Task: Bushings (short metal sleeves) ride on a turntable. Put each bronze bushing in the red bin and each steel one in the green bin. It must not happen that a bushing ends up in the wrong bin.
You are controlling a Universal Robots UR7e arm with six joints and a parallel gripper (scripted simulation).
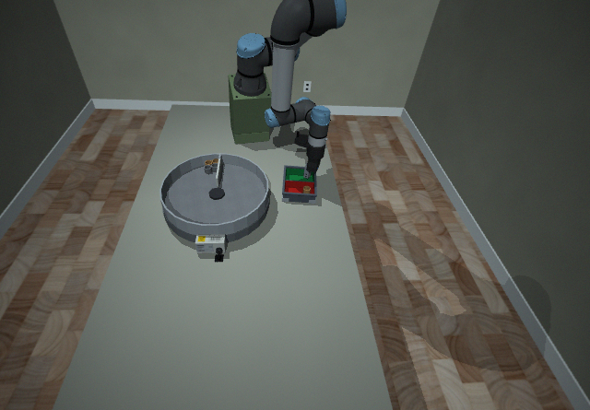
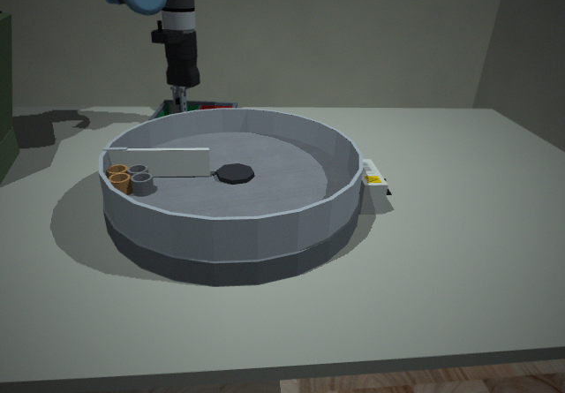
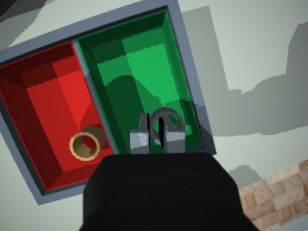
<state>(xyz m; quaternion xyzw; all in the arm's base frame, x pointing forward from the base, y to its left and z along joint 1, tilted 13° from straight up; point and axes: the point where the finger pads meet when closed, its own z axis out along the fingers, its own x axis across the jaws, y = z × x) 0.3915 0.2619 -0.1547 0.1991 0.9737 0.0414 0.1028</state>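
Now: hand 4 cm to the left of the bin, 4 cm short of it and 3 cm above it. Also, from my hand: turntable 39 cm to the right, 13 cm ahead.
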